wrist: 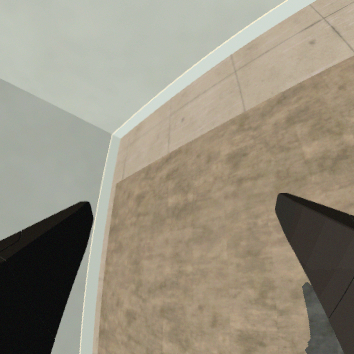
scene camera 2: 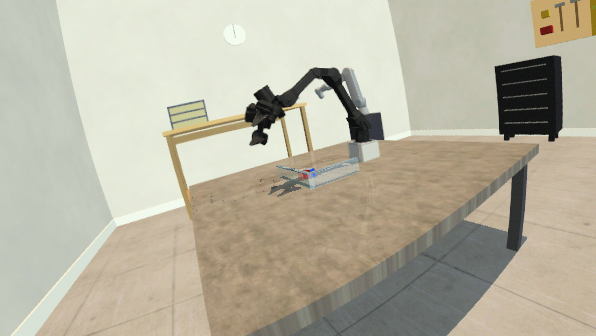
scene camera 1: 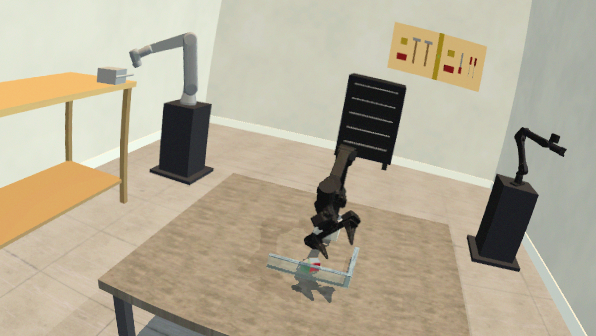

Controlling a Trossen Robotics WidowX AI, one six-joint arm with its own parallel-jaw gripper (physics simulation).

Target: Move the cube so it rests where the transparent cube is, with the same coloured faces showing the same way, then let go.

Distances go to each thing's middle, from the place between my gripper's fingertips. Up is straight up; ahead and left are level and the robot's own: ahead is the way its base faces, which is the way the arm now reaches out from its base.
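Position of the L-shaped frame (scene camera 1: 275, 262) relative to my hand: 110 mm to the right, 270 mm behind, 210 mm below.
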